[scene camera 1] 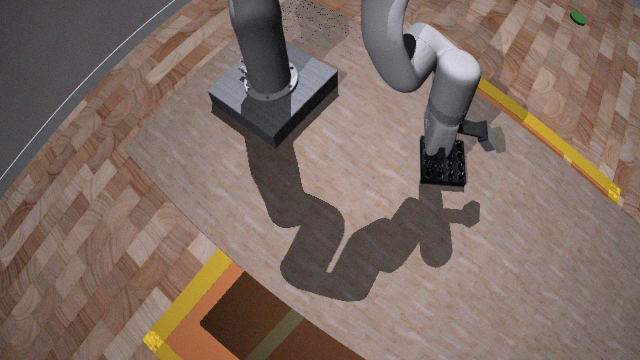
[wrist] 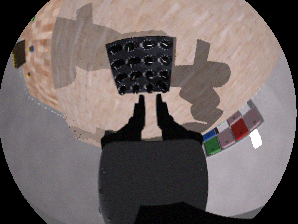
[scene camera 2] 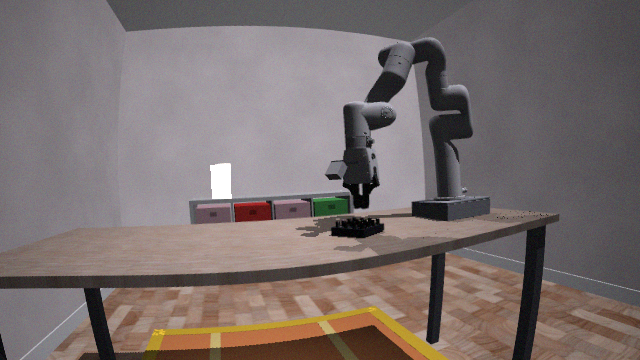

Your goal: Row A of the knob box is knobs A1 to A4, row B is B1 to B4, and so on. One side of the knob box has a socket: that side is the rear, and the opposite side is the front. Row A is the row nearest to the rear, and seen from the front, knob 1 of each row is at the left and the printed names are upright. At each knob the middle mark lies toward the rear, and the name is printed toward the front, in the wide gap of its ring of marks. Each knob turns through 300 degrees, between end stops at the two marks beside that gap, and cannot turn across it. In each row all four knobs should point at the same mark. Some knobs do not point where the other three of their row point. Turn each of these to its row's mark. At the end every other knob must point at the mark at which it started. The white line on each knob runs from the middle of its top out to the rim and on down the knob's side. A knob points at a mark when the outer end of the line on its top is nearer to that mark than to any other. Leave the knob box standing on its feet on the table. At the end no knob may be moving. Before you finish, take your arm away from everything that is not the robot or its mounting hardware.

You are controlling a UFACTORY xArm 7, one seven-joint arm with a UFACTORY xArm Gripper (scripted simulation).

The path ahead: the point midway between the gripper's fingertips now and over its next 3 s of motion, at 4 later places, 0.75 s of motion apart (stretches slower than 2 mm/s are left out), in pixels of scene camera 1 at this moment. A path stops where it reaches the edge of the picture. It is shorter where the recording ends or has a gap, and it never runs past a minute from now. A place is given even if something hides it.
My gripper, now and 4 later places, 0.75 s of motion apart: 431,153; 435,148; 440,143; 443,138; 442,143
